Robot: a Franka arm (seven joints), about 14 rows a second.
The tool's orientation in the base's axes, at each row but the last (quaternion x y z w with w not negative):
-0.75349 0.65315 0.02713 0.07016
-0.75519 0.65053 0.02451 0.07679
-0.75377 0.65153 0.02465 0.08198
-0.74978 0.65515 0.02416 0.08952
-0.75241 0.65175 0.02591 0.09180
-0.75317 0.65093 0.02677 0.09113
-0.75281 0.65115 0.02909 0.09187
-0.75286 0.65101 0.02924 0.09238
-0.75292 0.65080 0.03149 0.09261
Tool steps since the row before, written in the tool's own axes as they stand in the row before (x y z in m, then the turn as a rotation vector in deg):
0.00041 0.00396 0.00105 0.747 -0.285 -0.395
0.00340 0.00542 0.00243 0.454 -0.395 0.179
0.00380 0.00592 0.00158 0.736 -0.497 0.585
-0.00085 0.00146 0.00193 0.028 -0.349 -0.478
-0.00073 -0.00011 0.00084 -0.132 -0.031 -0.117
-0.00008 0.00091 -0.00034 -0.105 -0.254 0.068
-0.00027 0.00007 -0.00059 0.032 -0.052 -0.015
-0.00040 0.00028 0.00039 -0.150 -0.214 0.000
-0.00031 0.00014 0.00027 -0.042 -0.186 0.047
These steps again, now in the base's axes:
-0.00380 -0.00080 -0.00137 0.370 -0.749 0.312
-0.00467 -0.00374 -0.00332 0.470 -0.362 -0.206
-0.00516 -0.00429 -0.00265 0.641 -0.560 -0.637
-0.00140 0.00097 -0.00192 0.310 -0.063 0.501
0.00007 0.00087 -0.00070 0.001 0.113 0.139
-0.00094 -0.00010 0.00025 0.240 0.149 -0.024
-0.00015 0.00015 0.00062 0.055 -0.027 0.015
-0.00031 0.00042 -0.00035 0.188 0.175 0.046
-0.00017 0.00033 -0.00023 0.180 0.075 -0.021

